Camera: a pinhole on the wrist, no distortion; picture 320 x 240 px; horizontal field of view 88.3 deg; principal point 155.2 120.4 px. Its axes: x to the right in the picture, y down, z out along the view. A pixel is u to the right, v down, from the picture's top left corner.
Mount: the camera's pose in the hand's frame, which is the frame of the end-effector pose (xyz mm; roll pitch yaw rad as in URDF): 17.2 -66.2 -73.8 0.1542 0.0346 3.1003
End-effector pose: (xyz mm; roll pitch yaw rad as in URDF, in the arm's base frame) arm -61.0 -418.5 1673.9 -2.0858 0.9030 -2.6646
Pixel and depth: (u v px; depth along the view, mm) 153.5 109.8 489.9
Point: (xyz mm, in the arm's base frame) 250.1 -632.3 1520.5
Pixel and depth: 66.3 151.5 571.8
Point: 119.7 -886.4 1329.2
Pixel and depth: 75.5 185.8 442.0
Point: 49.9 -849.7 1484.6
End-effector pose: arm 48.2 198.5 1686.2 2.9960 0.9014 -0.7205
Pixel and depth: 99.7 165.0 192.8
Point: 48.1 293.3 1541.9
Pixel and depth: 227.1 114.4 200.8
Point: -54.9 297.8 1669.3
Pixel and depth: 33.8 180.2 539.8
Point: -2.2 398.9 1054.0
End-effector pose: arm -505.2 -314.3 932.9 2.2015 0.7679 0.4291
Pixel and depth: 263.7 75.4 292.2
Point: -580.0 -565.1 1012.6
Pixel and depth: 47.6 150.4 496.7
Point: -379.4 -589.6 467.7
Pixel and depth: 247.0 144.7 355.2
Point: -682.7 -607.1 916.9
